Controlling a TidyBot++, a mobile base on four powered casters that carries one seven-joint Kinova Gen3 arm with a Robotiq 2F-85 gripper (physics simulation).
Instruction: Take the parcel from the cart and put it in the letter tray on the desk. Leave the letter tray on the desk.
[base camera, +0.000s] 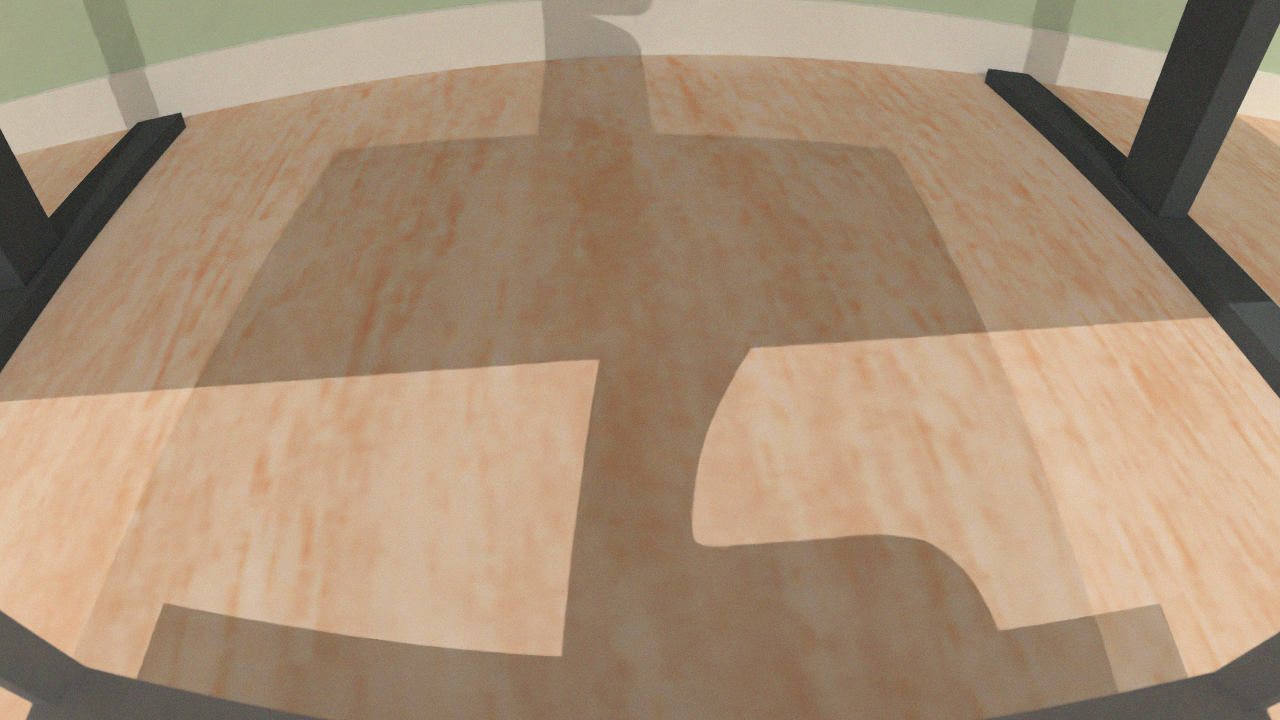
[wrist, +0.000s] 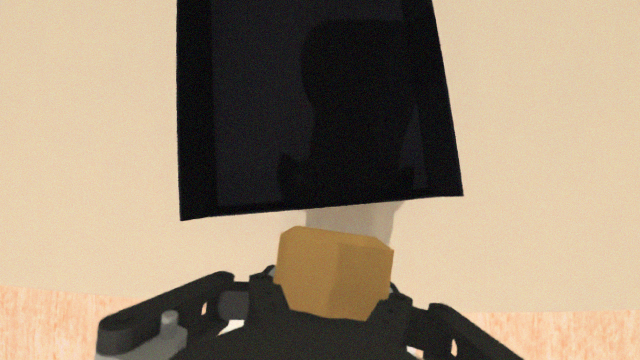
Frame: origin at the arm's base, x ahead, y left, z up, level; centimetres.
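Seen in the pictures: gripper, fingertip midpoint: (wrist: 329, 280).
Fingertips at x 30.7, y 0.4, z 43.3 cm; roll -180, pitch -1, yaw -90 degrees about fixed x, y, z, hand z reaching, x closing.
A point is followed by its place in that frame.
A brown parcel (wrist: 332, 272) {z 48.3, x 32.7, y 0.5 cm} is in the lower middle of the wrist view. My gripper (wrist: 329, 280) {z 43.3, x 30.7, y 0.4 cm} is shut on it, with a dark finger on each side. The black letter tray (wrist: 197, 115) {z 36.2, x 43.4, y 16.6 cm} lies on the pale desk top (wrist: 90, 150) {z 32.4, x 38.5, y 33.6 cm}, in the upper middle of the wrist view. The parcel shows just below the tray's near edge in that view, with a strip of shadowed desk between them. The gripper's shadow falls in the tray and on the desk. How high the parcel is above the desk is hard to tell. The cart does not show in either view.
In the base view, dark desk legs with floor bars stand at the left (base camera: 98, 210) {z -37.5, x 64.9, y 63.0 cm} and right (base camera: 1172, 116) {z -26.6, x 67.8, y -55.3 cm}, on the wooden floor (base camera: 384, 492) {z -39.6, x 32.3, y 16.0 cm}. A green wall with a pale baseboard (base camera: 358, 40) {z -33.2, x 96.8, y 38.7 cm} runs behind. The desk's near edge crosses the lower part of the wrist view.
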